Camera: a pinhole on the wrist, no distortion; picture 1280 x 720 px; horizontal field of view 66.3 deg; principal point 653.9 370.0 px. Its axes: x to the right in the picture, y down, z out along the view. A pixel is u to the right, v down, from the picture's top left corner.
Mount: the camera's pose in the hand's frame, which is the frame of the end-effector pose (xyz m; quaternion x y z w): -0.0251 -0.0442 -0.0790 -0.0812 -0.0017 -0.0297 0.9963
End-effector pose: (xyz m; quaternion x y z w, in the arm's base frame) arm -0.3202 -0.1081 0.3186 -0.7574 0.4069 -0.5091 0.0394
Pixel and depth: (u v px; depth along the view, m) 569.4 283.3 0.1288
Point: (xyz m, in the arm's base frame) -0.2661 -0.0791 0.2837
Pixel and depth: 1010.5 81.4 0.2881
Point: -0.0820 -0.1771 0.3102
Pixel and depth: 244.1 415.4 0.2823
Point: -0.1960 -0.0989 0.1097
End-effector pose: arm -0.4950 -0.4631 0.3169 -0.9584 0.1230 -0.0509 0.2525
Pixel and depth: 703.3 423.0 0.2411
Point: -0.4828 -0.3919 0.1769
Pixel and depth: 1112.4 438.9 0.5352
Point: -0.2177 -0.3674 -0.0932
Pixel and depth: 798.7 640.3 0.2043
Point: -0.4774 -0.4476 0.1974
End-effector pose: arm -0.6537 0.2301 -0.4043 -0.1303 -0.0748 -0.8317 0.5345
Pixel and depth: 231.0 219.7 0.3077
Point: -0.5890 0.4440 -0.2305
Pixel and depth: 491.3 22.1 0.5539
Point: -0.6649 0.5323 0.0360
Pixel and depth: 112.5 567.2 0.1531
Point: -0.5877 0.3344 -0.3730
